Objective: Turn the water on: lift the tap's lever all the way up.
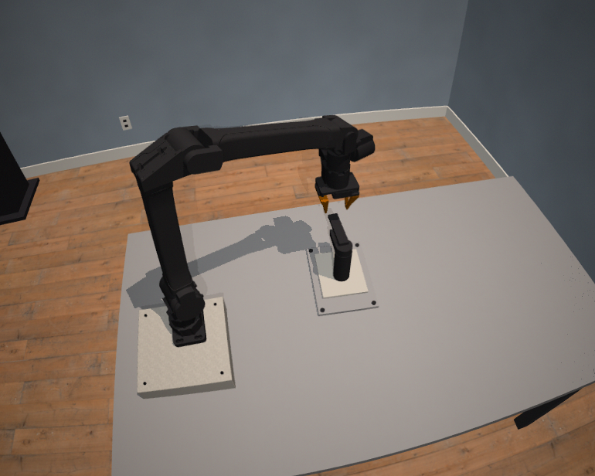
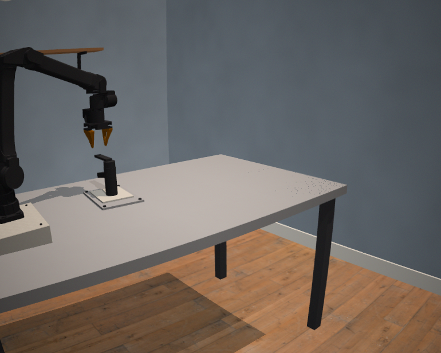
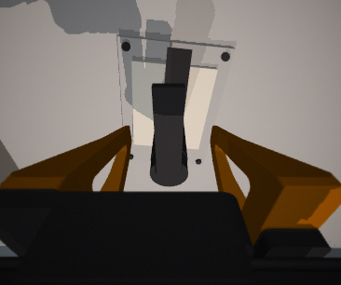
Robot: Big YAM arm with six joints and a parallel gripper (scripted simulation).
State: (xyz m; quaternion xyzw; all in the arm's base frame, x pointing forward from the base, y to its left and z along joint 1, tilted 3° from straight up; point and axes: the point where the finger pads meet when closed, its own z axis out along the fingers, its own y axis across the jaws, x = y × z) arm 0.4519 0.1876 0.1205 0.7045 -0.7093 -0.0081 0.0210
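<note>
My gripper is now 50 mm above the flat lever and 40 mm to the left of it.
</note>
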